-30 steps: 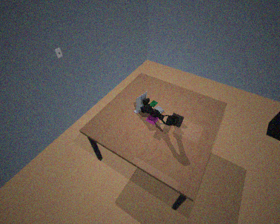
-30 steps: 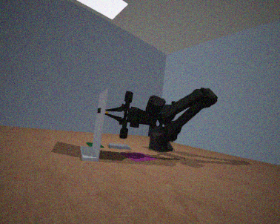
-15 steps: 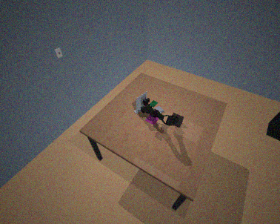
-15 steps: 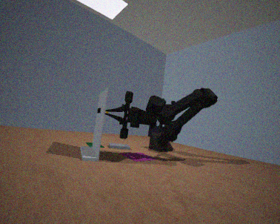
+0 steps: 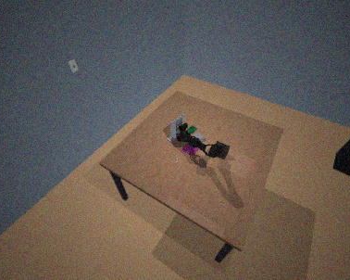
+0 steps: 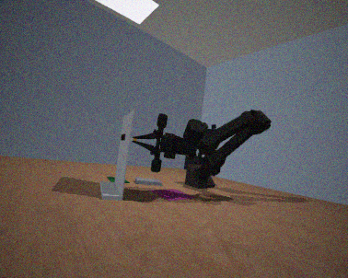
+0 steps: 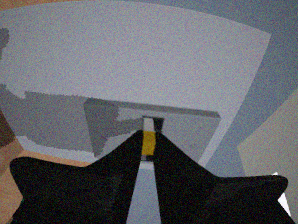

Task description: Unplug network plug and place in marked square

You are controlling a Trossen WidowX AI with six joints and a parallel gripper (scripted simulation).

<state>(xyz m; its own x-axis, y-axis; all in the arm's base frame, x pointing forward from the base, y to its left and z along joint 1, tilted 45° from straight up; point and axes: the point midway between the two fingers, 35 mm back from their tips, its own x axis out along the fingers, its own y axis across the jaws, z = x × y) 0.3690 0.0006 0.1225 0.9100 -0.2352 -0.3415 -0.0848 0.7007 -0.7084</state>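
Right now my gripper tip is 16 cm past the marked square, 4 cm to the right of it and 17 cm above it. The rest, counted from my gripper tip: green patch: 3 cm behind, 18 cm to the right, 17 cm below; upright grey panel: 3 cm ahead, 2 cm to the right, 6 cm below; yellow network plug: right at my gripper tip.
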